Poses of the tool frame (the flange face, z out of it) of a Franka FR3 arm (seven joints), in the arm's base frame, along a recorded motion.
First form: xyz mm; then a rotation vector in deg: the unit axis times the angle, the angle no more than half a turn.
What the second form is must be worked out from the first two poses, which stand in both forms.
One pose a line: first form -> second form
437.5, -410.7, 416.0, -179.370, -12.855, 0.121 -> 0.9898, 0.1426, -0.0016, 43.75; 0.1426, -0.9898, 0.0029, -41.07; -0.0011, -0.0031, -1.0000, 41.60; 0, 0, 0, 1
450.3, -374.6, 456.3, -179.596, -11.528, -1.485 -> 0.9917, 0.1278, 0.0164, 45.03; 0.1278, -0.9918, 0.0015, -37.46; 0.0165, 0.0006, -0.9999, 45.63; 0, 0, 0, 1
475.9, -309.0, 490.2, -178.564, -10.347, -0.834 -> 0.9933, 0.1156, 0.0082, 47.59; 0.1154, -0.9931, 0.0203, -30.90; 0.0105, -0.0192, -0.9998, 49.02; 0, 0, 0, 1
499.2, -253.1, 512.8, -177.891, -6.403, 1.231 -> 0.9973, 0.0716, -0.0151, 49.92; 0.0721, -0.9968, 0.0342, -25.31; -0.0126, -0.0352, -0.9993, 51.28; 0, 0, 0, 1
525.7, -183.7, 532.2, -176.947, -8.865, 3.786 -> 0.9941, 0.0988, -0.0451, 52.57; 0.1009, -0.9938, 0.0465, -18.37; -0.0402, -0.0508, -0.9979, 53.22; 0, 0, 0, 1
